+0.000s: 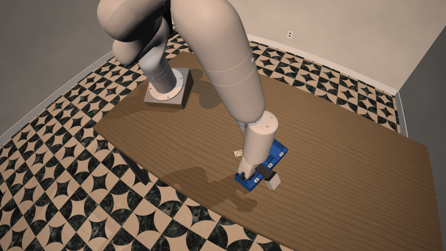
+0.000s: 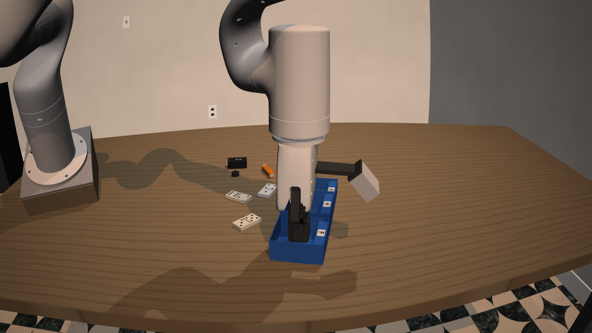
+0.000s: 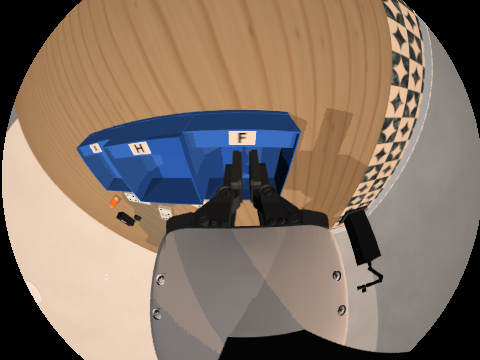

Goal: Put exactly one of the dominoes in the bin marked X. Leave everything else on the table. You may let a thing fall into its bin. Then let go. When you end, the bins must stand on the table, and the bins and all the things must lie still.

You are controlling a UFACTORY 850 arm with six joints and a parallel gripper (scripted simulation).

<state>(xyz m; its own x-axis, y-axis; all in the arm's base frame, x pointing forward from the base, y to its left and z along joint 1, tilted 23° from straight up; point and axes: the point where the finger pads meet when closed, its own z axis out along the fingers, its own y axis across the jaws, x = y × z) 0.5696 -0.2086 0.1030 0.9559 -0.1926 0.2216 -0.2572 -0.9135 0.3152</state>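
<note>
Right now my hand is 30 mm short of the bin marked X, 80 mm to the right of it and 20 mm above it. Round my hand: orange battery 20 mm behind, 310 mm to the left, 40 mm below; black box 100 mm behind, 360 mm to the left, 30 mm below; black nut 100 mm behind, 310 mm to the left, 40 mm below.
</note>
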